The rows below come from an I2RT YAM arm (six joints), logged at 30 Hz.
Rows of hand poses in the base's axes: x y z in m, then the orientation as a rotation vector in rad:
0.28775 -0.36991 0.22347 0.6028 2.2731 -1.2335
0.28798 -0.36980 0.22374 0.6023 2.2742 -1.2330
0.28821 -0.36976 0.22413 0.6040 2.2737 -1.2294
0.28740 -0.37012 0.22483 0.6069 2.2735 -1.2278
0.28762 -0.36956 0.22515 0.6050 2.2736 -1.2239
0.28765 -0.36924 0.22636 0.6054 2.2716 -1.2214
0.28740 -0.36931 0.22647 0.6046 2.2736 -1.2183
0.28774 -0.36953 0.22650 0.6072 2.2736 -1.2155
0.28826 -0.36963 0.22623 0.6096 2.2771 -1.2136
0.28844 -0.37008 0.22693 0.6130 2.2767 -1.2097
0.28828 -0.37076 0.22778 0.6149 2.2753 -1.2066
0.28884 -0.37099 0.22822 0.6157 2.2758 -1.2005
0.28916 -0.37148 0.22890 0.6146 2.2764 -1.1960
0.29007 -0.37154 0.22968 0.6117 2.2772 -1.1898
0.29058 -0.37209 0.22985 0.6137 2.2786 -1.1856
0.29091 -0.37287 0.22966 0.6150 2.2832 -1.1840
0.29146 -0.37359 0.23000 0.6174 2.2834 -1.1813
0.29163 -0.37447 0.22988 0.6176 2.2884 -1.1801
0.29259 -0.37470 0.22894 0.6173 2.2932 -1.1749
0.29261 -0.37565 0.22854 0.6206 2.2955 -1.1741
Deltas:
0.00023 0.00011 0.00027 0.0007 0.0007 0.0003
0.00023 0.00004 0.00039 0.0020 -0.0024 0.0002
-0.00081 -0.00036 0.00070 0.0014 -0.0014 -0.0014
0.00022 0.00056 0.00032 0.0017 -0.0015 0.0027
0.00003 0.00032 0.00121 0.0004 -0.0028 0.0009
-0.00025 -0.00007 0.00011 0.0024 0.0002 0.0013
0.00034 -0.00022 0.00003 0.0020 -0.0018 -0.0008
0.00052 -0.00010 -0.00027 0.0032 0.0014 -0.0016
0.00018 -0.00045 0.00070 0.0026 -0.0028 -0.0009
-0.00016 -0.00068 0.00085 0.0014 -0.0029 0.0000
0.00056 -0.00023 0.00044 0.0036 -0.0027 0.0015
0.00032 -0.00049 0.00068 0.0024 -0.0015 0.0022
0.00091 -0.00006 0.00078 0.0030 -0.0019 0.0041
0.00051 -0.00055 0.00017 0.0033 -0.0012 -0.0002
0.00033 -0.00078 -0.00019 0.0034 0.0027 -0.0011
0.00055 -0.00072 0.00034 0.0021 -0.0015 -0.0008
0.00017 -0.00088 -0.00012 0.0031 0.0034 -0.0005
0.00096 -0.00023 -0.00094 0.0050 0.0013 0.0013
0.00002 -0.00095 -0.00040 0.0023 0.0010 -0.0024

